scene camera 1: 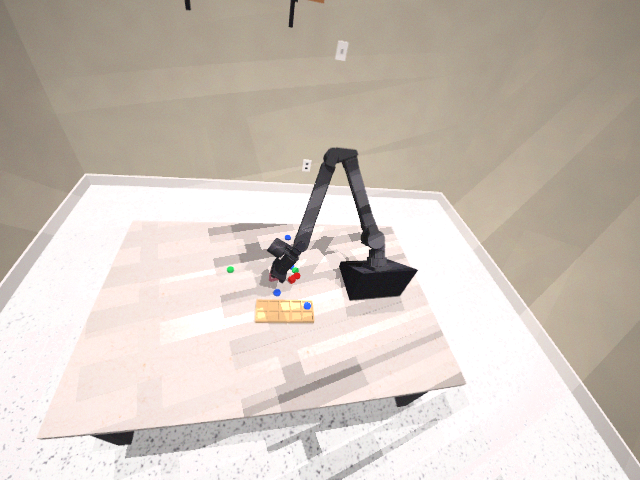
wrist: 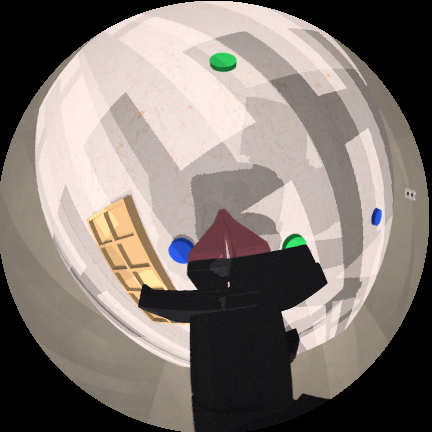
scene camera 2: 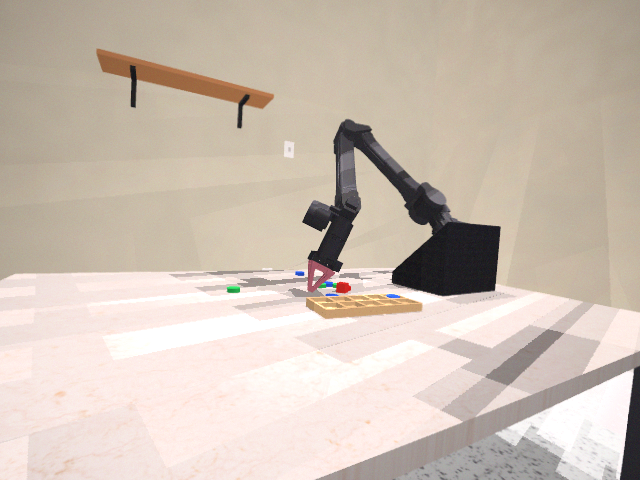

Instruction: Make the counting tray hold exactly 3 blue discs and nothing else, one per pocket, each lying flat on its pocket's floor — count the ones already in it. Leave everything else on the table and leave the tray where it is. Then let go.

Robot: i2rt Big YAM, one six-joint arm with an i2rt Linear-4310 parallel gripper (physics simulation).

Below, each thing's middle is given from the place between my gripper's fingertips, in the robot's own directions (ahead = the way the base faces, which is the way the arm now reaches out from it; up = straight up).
Scene:
I see my gripper 160 mm to the right of the wooden counting tray (scene camera 2: 328, 307) and 40 mm past it.

